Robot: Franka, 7 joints.
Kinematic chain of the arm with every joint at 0, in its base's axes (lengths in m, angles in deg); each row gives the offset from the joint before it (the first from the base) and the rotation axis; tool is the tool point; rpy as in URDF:
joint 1: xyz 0 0 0.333 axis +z
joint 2: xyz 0 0 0 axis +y
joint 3: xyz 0 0 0.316 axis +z
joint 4: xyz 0.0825 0 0 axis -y
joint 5: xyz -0.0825 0 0.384 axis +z
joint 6: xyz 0 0 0 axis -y
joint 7: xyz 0.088 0 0 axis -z
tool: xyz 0 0 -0.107 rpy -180 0 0
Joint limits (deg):
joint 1: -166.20..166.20
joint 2: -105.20..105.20
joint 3: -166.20..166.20
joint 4: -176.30..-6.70
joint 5: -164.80..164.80
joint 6: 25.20..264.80
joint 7: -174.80..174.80
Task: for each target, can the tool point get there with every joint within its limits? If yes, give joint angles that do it. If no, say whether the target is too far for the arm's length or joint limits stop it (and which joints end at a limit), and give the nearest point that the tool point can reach.
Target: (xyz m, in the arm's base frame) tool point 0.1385 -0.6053 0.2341
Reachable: yes | joints -127.63 43.22 49.93 -115.29 129.62 120.54 33.44
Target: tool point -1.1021 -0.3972 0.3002
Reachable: no: too far | nearest point -0.8068 -0.2908 0.3090 | short by 0.314 m
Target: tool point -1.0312 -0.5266 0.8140
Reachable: no: too far | nearest point -0.7056 -0.3603 0.6621 | short by 0.396 m
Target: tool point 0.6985 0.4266 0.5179
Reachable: yes | joints 17.29 57.84 27.74 -44.66 -40.50 176.62 125.09
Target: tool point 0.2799 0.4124 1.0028
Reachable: yes | joints 80.23 25.73 -63.36 -20.18 12.47 114.06 -127.23
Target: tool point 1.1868 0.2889 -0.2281
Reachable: no: too far | nearest point 0.7575 0.1844 -0.0251 | short by 0.486 m
